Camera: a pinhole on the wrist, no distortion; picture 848 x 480 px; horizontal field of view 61.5 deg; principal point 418.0 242.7 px. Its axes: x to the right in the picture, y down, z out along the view. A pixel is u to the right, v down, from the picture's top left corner.
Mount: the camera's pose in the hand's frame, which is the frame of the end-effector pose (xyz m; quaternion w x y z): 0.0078 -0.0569 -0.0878 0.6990 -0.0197 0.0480 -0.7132
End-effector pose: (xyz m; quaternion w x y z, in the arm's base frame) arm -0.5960 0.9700 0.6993 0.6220 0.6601 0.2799 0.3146
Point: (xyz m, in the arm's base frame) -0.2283 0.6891 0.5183
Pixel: 533.6 181.7
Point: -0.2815 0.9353 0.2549
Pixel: outside the picture
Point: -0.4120 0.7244 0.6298
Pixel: 391.6 21.6
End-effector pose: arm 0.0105 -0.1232 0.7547 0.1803 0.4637 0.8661 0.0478
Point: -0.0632 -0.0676 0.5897
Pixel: outside the picture
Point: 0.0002 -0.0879 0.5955
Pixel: 297.7 383.6
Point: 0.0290 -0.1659 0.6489
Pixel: 314.3 83.5
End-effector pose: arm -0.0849 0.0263 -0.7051 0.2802 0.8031 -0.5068 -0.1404
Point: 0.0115 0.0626 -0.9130
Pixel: outside the picture
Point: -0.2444 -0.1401 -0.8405
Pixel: 63.2 301.4
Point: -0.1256 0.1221 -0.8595
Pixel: outside the picture
